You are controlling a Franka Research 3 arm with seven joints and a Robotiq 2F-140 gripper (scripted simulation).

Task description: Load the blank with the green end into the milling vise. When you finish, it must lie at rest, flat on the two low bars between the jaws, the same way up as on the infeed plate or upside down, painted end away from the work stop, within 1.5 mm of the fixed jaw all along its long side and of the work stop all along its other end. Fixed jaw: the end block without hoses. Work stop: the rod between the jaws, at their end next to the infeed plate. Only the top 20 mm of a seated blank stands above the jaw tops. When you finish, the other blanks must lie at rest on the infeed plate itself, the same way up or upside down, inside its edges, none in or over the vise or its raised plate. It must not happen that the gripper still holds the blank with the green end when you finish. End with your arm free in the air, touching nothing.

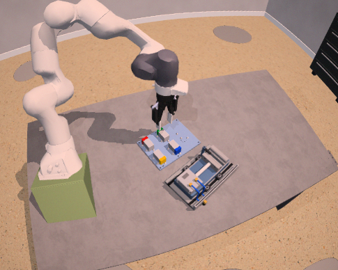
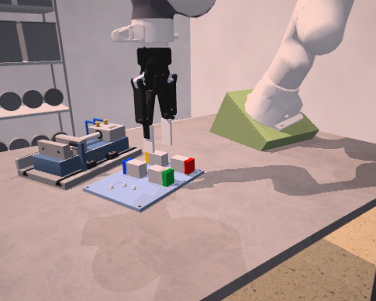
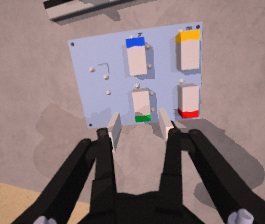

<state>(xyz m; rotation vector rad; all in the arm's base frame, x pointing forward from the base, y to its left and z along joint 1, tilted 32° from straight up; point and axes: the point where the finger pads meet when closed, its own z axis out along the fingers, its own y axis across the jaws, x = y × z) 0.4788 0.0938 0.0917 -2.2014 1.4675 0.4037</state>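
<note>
Right now the green-ended blank is 10 cm below my hand. Round my hand: red-ended blank: 10 cm below, 9 cm behind, 4 cm to the right; then blue-ended blank: 10 cm below, 9 cm to the right, 3 cm ahead; then light blue infeed plate: 13 cm below, 4 cm to the right, 2 cm ahead.
</note>
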